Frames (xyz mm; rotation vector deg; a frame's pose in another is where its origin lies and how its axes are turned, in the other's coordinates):
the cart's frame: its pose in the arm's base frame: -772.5 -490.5 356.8 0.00 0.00 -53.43
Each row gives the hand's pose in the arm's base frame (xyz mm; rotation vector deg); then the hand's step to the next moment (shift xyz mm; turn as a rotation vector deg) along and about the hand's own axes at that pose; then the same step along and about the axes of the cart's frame.
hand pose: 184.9 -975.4 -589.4 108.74 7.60 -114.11
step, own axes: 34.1 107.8 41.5 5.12 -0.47 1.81
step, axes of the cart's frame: 94.6 -74.0 -9.2 -0.16 -2.28 -4.95
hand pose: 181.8 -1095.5 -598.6 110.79 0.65 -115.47
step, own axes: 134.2 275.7 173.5 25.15 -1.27 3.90
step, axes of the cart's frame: 208.4 -278.8 -54.4 2.08 -6.95 -24.43
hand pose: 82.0 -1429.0 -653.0 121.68 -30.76 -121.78
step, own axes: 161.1 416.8 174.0 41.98 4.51 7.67
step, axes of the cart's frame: 176.9 -444.7 -30.4 6.87 -17.06 -38.77
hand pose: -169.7 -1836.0 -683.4 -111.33 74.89 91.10
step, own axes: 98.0 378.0 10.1 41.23 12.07 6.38
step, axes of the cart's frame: 8.4 -390.0 21.0 7.52 -23.97 -35.43
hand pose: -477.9 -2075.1 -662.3 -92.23 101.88 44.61
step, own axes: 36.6 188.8 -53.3 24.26 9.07 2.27
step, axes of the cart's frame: -77.1 -183.7 10.6 3.98 -16.32 -19.85
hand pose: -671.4 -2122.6 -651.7 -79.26 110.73 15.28
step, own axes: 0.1 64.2 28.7 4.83 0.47 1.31
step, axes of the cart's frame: -59.6 -10.9 -35.7 1.77 -2.03 -4.24
